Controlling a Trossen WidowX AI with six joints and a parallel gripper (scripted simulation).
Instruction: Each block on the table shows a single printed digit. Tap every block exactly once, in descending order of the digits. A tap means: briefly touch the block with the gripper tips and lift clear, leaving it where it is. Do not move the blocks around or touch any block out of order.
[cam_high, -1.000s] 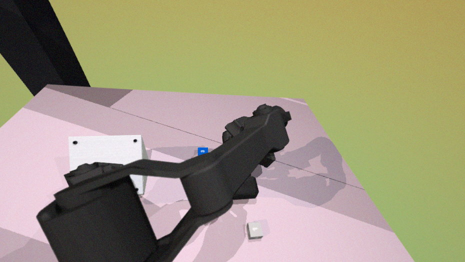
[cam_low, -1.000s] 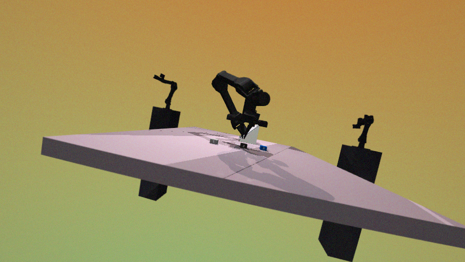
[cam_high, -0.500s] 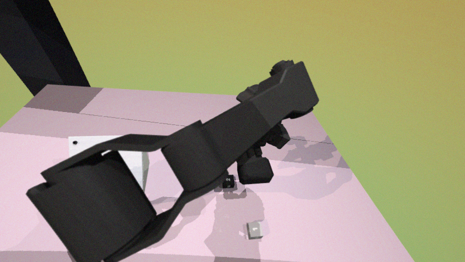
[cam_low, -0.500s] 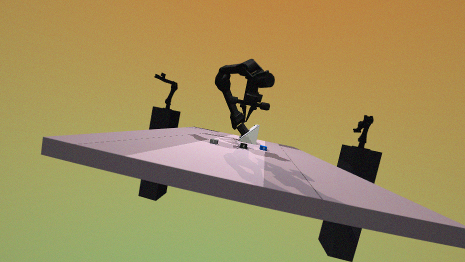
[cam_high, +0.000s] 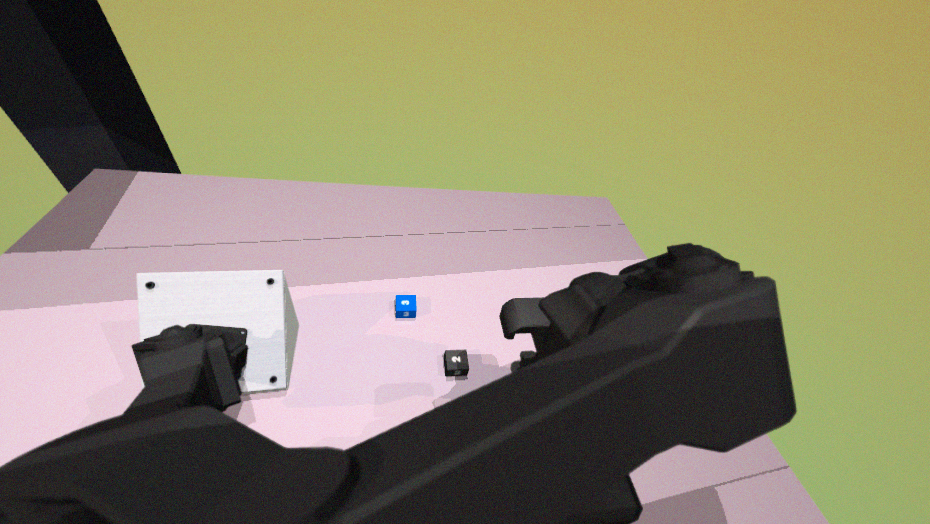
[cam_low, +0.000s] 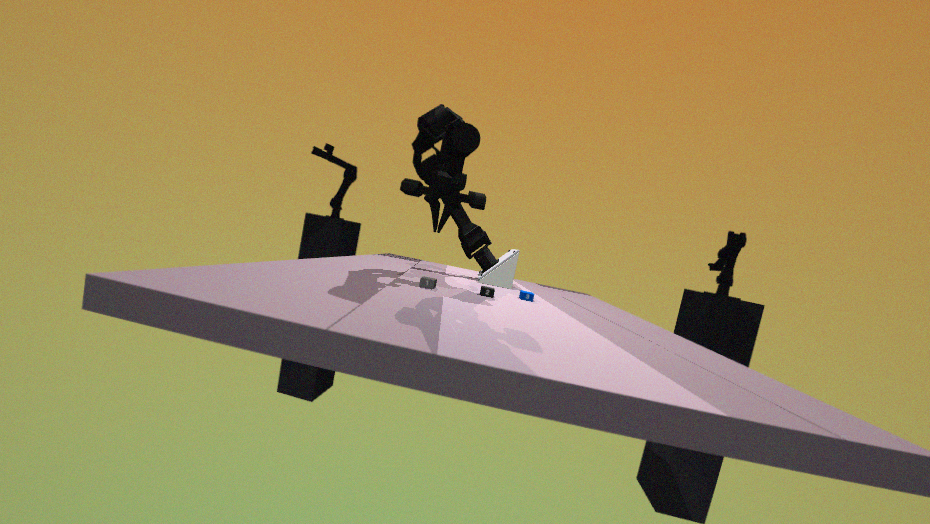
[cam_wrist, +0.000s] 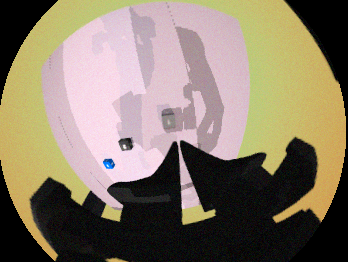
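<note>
Now: the grey block 110 mm below my gripper tip. The rest, counted from my gripper tip: black block: 60 mm behind, 140 mm to the left, 110 mm below; then blue block: 130 mm behind, 240 mm to the left, 110 mm below.
</note>
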